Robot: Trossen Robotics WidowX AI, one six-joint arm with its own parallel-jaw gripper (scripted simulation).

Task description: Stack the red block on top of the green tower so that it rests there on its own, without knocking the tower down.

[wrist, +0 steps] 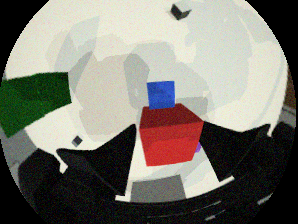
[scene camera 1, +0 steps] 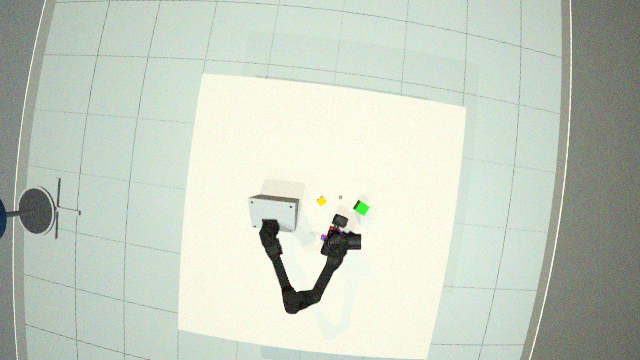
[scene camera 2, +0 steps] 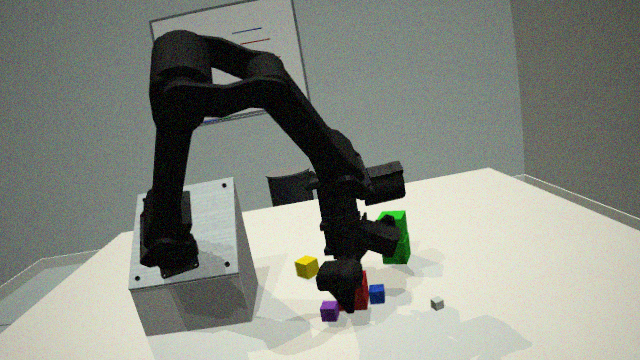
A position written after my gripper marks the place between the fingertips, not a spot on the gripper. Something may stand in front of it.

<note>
My gripper (scene camera 2: 353, 300) is open and holds nothing. Further things: a red block (wrist: 169, 136) and a blue cube (wrist: 161, 93).
My gripper also shows in the wrist view (wrist: 164, 124).
</note>
